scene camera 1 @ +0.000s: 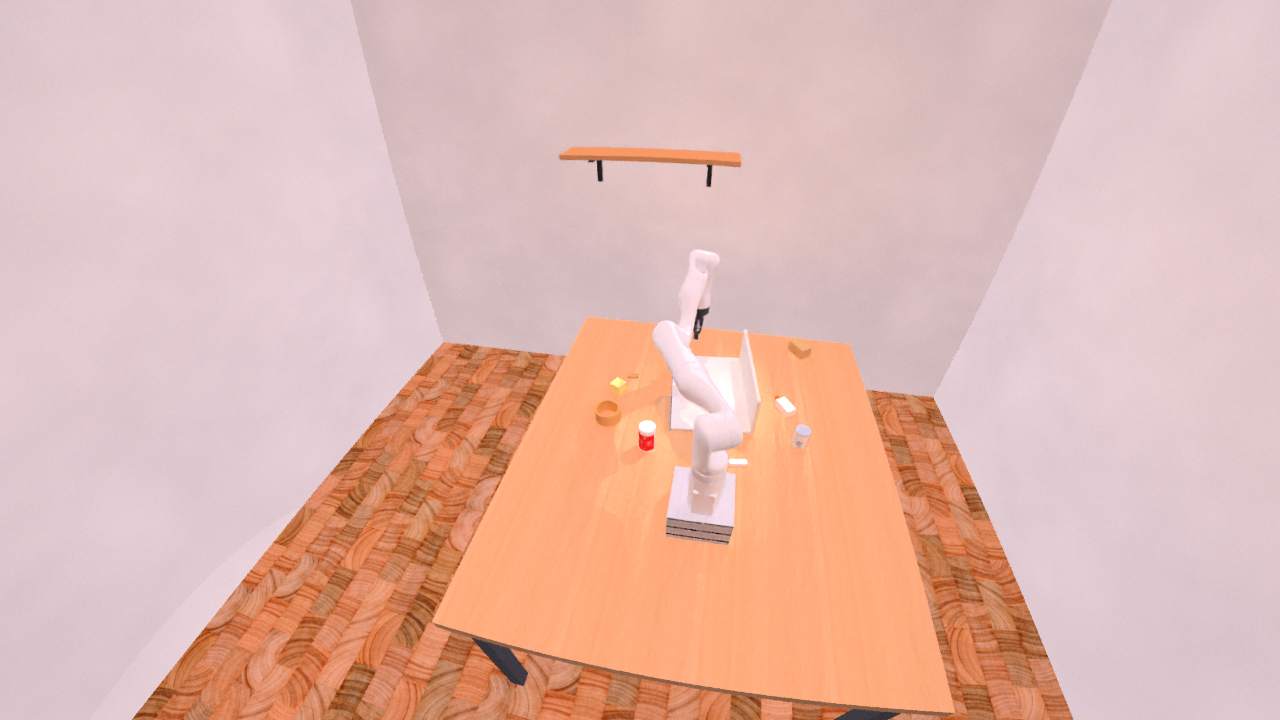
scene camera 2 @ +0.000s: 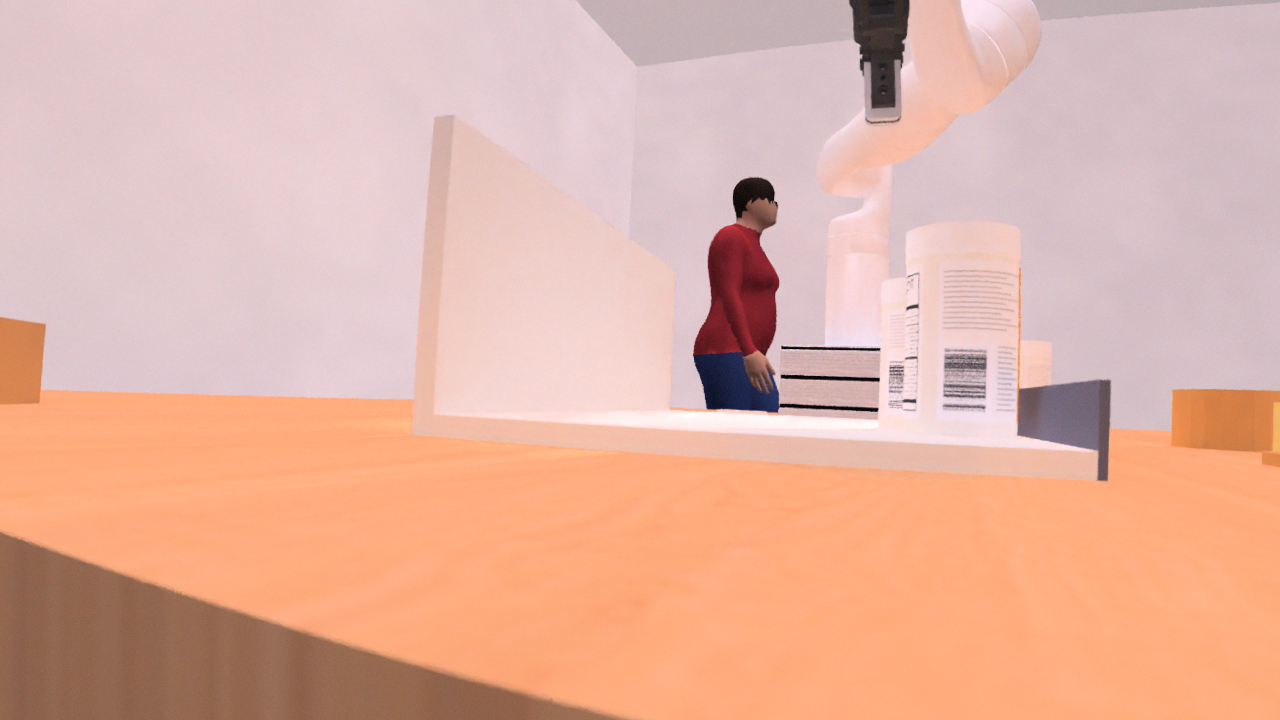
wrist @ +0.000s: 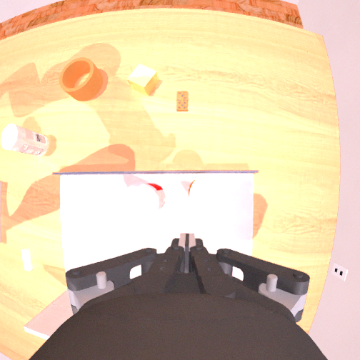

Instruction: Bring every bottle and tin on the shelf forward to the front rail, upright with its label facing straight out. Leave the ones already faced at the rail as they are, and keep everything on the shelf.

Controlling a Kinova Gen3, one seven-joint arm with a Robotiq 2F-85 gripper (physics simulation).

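The white shelf has a tall back panel and a grey front rail. A large white bottle stands upright near the rail, barcode side toward scene camera 2, an orange label edge rail-side. A second bottle stands upright beyond it, its red label partly visible in the wrist view. Glare hides their exact gaps to the rail; the arm hides both in scene camera 1. My gripper is shut and empty, pointing down above the shelf.
On the table outside the shelf are a red-labelled bottle, a tin, an orange ring-shaped bowl, a yellow cube and a domino. A person stands beyond.
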